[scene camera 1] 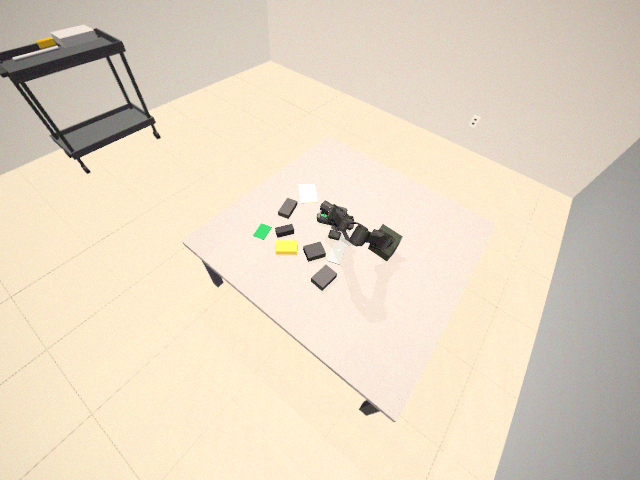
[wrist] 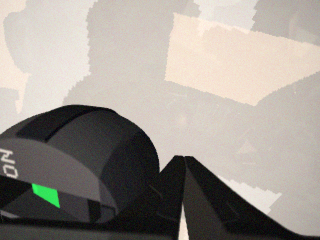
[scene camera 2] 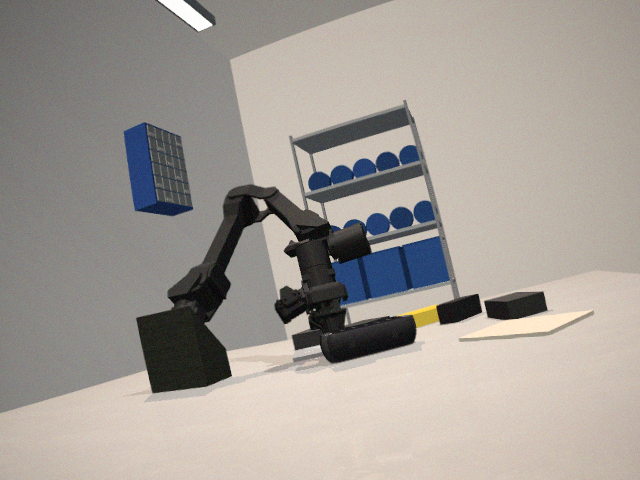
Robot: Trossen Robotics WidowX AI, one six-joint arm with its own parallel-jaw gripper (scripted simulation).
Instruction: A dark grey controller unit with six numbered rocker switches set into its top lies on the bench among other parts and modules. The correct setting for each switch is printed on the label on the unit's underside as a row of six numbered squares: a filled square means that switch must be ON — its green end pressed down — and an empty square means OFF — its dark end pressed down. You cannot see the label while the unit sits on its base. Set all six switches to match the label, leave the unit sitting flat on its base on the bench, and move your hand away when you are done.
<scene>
In view: my gripper (wrist: 182,164) and a white sheet (scene camera 2: 543,325).
The wrist view misses the white sheet: it is out of frame.
</scene>
